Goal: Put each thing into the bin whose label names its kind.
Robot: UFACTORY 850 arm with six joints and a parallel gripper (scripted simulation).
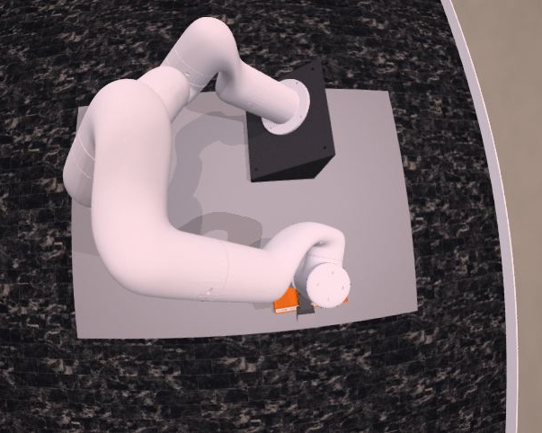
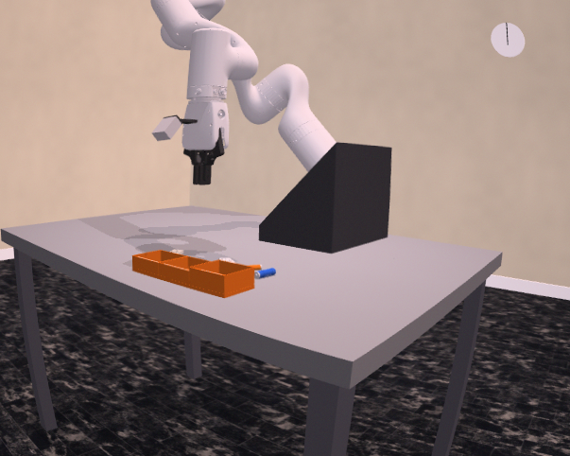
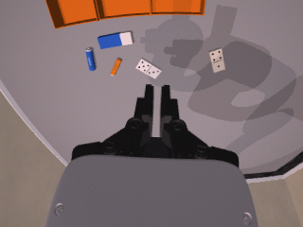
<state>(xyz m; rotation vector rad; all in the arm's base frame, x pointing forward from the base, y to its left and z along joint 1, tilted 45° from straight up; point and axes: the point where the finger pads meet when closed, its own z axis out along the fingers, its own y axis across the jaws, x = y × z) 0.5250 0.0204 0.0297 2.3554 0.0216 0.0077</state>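
The orange three-compartment bin lies 90 mm ahead of my hand, 60 mm to the left of it and 170 mm below it. Round my hand: blue-and-white block: 80 mm to the left, 190 mm below; then orange battery: 60 mm behind, 90 mm to the left, 190 mm below; then white domino: 60 mm behind, 20 mm to the left, 190 mm below.
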